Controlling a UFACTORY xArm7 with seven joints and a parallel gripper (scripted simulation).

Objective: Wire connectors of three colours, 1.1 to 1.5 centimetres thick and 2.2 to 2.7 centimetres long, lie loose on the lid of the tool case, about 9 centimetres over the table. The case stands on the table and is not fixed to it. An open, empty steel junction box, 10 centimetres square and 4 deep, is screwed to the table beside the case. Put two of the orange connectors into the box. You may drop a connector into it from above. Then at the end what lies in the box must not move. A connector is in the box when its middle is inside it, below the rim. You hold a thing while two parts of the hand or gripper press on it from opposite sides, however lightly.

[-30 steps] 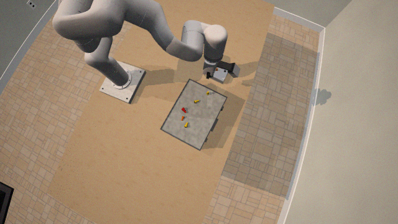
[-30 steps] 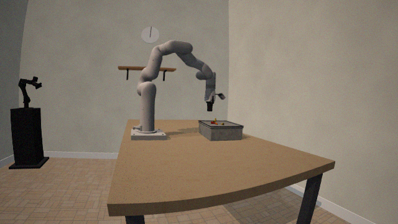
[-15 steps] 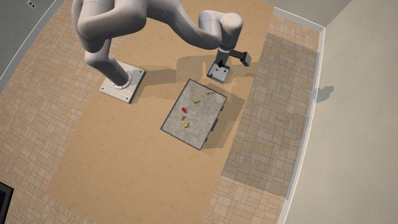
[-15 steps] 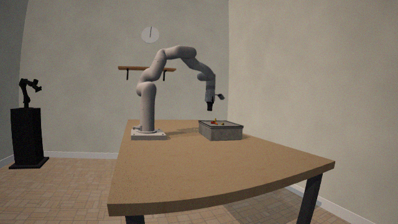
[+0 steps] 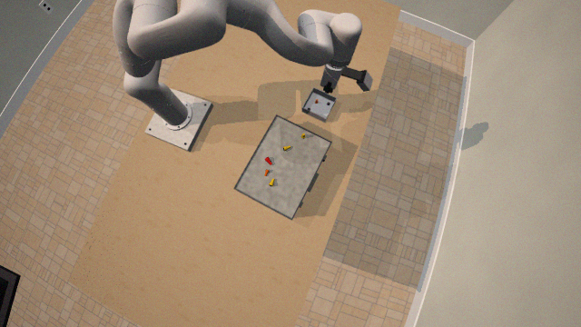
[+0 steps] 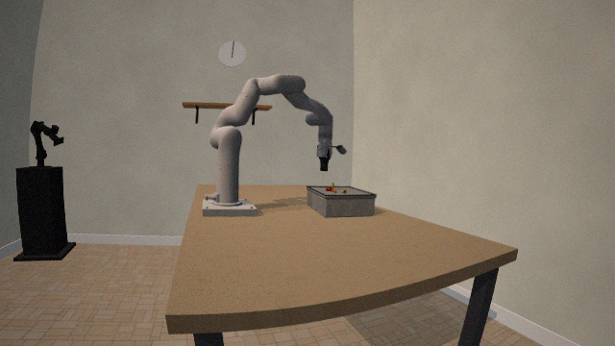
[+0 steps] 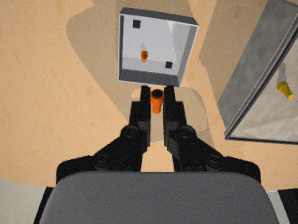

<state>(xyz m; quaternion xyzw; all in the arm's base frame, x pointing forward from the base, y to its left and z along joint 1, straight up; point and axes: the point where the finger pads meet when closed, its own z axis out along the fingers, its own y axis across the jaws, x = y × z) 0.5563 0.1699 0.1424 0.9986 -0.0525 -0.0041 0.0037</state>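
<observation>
Right now my hand is 170 mm above the junction box floor and 20 mm past it. From my hand the other things lie so: tool case 280 mm to the right, 110 mm below, 90 mm behind; red connector 280 mm to the right, 140 mm behind, 80 mm below.
</observation>
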